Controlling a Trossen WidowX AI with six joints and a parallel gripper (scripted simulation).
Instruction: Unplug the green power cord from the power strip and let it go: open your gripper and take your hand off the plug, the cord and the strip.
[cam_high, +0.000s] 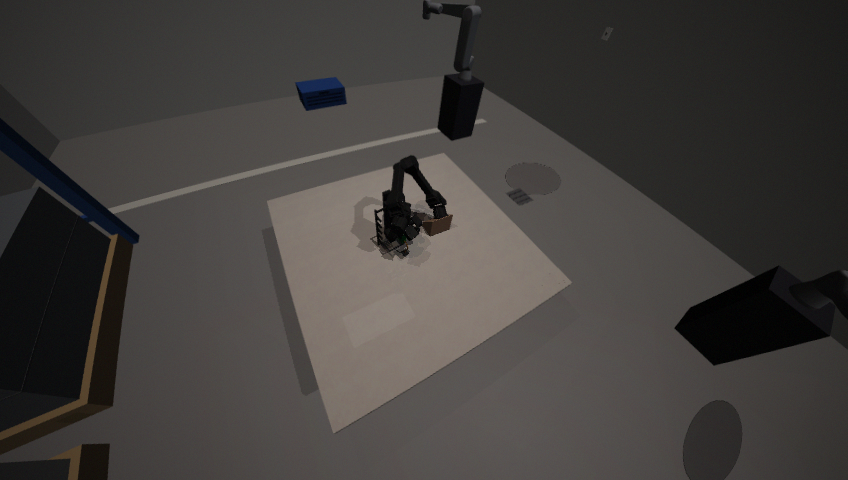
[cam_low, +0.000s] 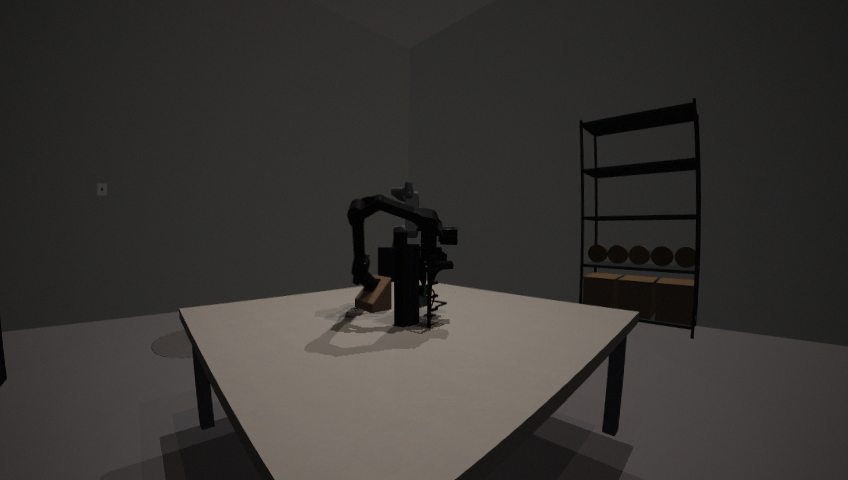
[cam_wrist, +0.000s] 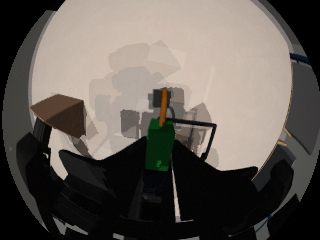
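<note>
My gripper tip is 3 cm to the left of the green plug and 1 cm short of it. From my gripper tip the other things lie so: black block 11 cm to the right, 2 cm above, 1 cm ahead.
</note>
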